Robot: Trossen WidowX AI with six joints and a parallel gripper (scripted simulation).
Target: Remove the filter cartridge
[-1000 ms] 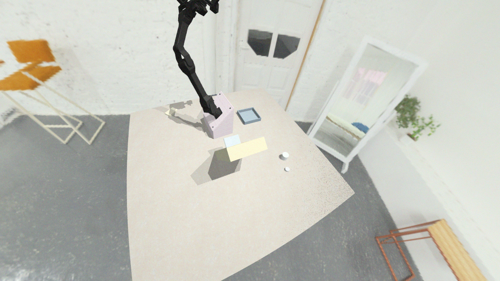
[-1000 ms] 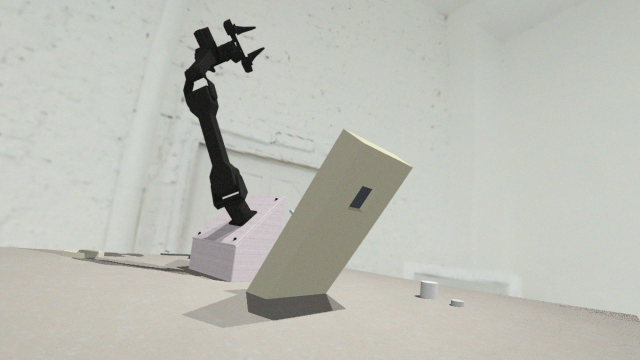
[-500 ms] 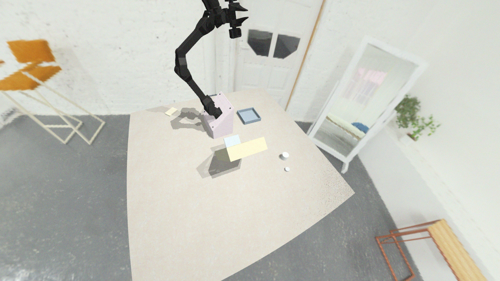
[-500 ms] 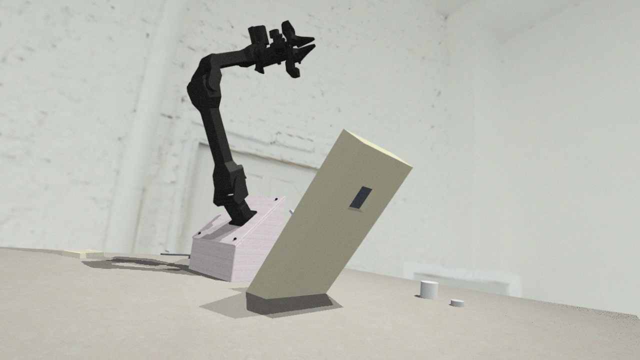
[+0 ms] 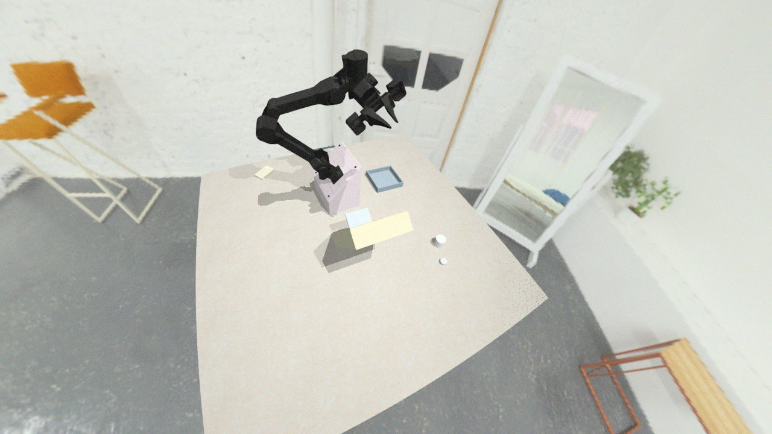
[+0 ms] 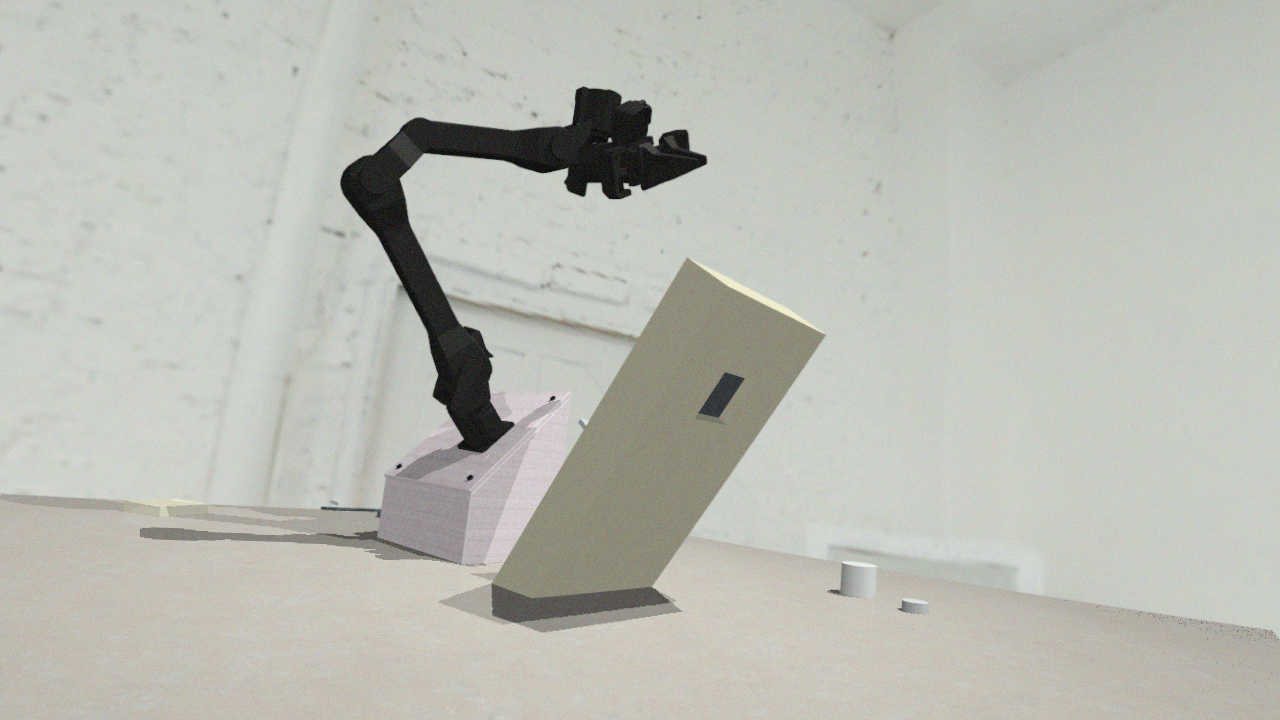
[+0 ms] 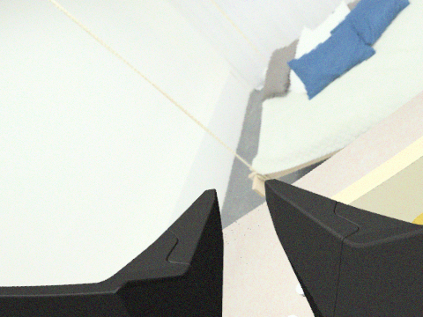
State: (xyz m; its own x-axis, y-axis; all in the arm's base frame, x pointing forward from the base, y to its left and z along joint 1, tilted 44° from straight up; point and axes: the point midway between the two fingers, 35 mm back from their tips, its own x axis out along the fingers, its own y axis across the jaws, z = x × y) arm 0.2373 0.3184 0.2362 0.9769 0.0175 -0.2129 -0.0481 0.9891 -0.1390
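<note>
My gripper tip is 300 mm above the white filter cartridge, 80 mm to the left of it and 80 mm short of it. The rest, counted from my gripper tip: cream pad 620 mm behind, 530 mm below, 370 mm to the right; then blue tray 530 mm below, 330 mm behind, 220 mm to the left; then cream service panel 370 mm below, 80 mm to the right, 40 mm ahead.
</note>
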